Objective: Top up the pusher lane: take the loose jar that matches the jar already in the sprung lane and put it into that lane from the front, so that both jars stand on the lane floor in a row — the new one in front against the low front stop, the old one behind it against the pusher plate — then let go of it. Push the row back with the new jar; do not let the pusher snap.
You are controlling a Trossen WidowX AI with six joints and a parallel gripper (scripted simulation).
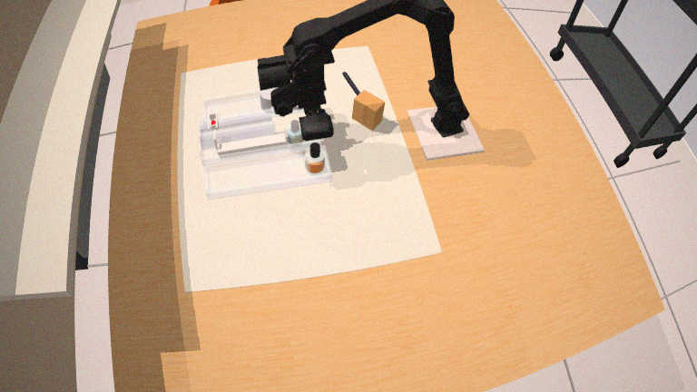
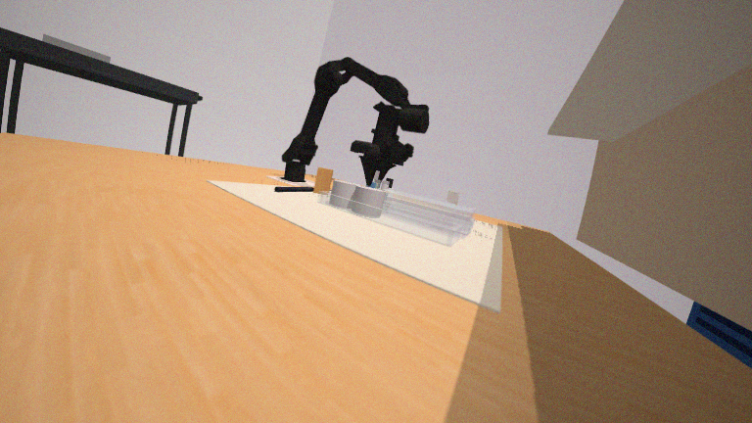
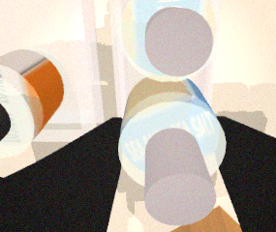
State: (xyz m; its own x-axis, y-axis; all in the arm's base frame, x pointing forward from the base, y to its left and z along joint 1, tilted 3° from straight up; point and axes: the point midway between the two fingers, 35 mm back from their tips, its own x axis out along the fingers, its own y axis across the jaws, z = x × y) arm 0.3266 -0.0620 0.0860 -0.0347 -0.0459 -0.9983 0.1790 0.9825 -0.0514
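Right now the cardboard box is 14 cm behind my gripper tip, 2 cm below it and 1 cm to the right of it. Round my gripper tip: red mark (21 cm ahead, 8 cm to the right, 2 cm above); black stick (16 cm behind, 11 cm to the right, 4 cm below).
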